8 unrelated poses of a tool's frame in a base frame.
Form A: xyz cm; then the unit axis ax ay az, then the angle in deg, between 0 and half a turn.
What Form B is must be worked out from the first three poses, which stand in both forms.
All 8 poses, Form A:
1: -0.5 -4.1 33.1 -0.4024 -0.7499 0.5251 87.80
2: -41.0 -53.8 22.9 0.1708 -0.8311 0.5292 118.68
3: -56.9 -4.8 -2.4 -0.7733 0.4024 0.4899 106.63
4: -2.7 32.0 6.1 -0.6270 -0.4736 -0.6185 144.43
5: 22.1 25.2 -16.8 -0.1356 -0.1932 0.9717 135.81
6: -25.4 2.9 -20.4 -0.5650 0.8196 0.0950 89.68
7: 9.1 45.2 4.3 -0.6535 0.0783 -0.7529 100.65
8: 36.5 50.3 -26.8 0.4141 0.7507 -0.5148 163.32
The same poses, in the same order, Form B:
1: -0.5 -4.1 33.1 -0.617 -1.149 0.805
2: -41.0 -53.8 22.9 0.354 -1.722 1.096
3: -56.9 -4.8 -2.4 -1.439 0.749 0.912
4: -2.7 32.0 6.1 -1.581 -1.194 -1.559
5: 22.1 25.2 -16.8 -0.321 -0.458 2.303
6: -25.4 2.9 -20.4 -0.884 1.283 0.149
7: 9.1 45.2 4.3 -1.148 0.138 -1.323
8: 36.5 50.3 -26.8 1.180 2.140 -1.467
